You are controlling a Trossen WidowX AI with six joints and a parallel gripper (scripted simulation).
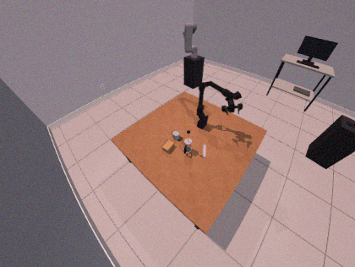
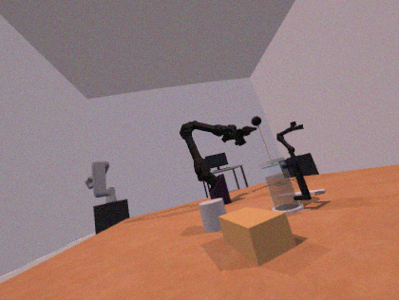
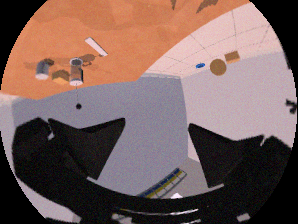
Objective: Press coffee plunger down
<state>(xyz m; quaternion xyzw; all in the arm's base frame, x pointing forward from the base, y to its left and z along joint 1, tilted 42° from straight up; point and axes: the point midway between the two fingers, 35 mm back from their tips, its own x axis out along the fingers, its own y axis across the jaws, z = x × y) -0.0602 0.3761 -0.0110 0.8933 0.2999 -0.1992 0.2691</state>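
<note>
Right now the coffee press is 390 mm ahead of my gripper tip, 220 mm below it and 180 mm to the right of it. Round my gripper tip: grey cup 380 mm to the right, 350 mm ahead, 320 mm below; tan box 500 mm ahead, 340 mm to the right, 330 mm below.
</note>
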